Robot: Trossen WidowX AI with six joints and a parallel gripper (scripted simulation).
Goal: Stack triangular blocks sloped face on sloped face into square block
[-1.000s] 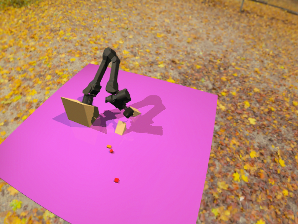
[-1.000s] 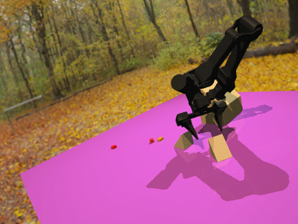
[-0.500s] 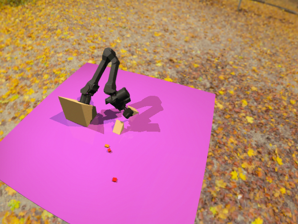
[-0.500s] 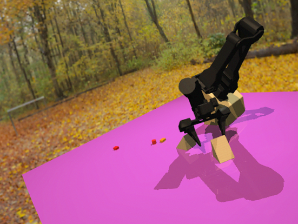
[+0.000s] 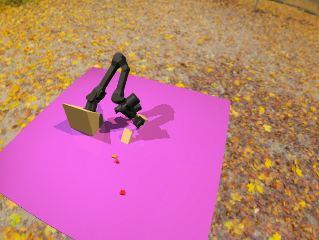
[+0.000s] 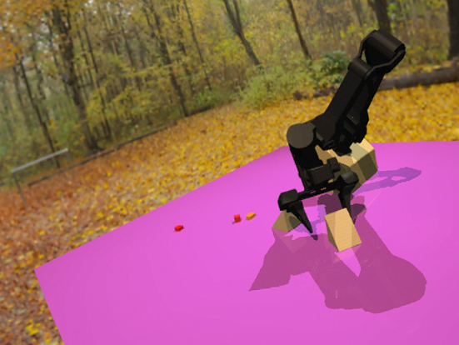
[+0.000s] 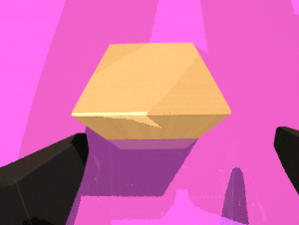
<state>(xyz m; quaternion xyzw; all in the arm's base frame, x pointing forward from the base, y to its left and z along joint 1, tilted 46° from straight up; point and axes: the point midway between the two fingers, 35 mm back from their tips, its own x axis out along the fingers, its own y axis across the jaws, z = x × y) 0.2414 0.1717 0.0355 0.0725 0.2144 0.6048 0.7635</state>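
Now: the triangular block 20 mm to the left of my gripper tip and 10 mm below it. From my gripper tip the other things lie so: tan wooden square block 140 mm to the right, 10 mm below; then orange piece 10 mm ahead, 300 mm to the right, 20 mm below.
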